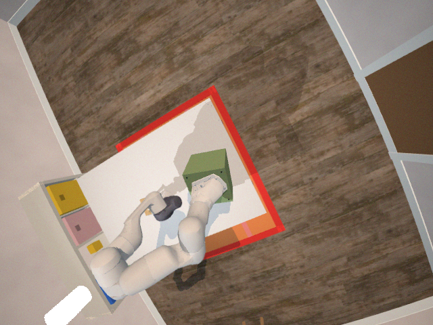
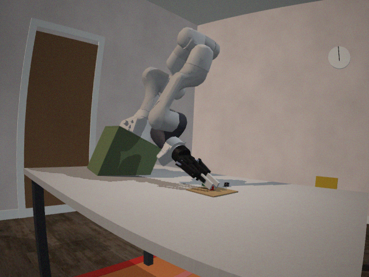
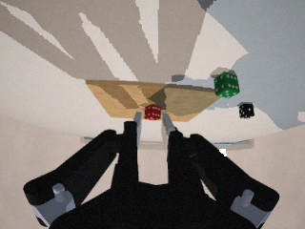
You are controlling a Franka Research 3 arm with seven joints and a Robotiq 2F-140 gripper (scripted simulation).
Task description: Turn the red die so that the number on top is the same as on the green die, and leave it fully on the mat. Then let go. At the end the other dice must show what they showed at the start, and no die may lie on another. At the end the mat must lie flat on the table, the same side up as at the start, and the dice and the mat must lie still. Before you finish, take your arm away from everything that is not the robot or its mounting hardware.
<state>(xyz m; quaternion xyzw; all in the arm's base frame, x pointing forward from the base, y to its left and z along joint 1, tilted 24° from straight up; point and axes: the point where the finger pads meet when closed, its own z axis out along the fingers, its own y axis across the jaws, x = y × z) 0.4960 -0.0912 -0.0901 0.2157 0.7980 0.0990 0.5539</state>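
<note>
Right now the red die is 1 cm ahead of my hand and 2 cm below it. From my hand the other things lie so: green die 6 cm behind, 8 cm to the left, 3 cm below; then tan mat 2 cm ahead, 3 cm below; then black die 2 cm ahead, 12 cm to the left, 3 cm below.
</note>
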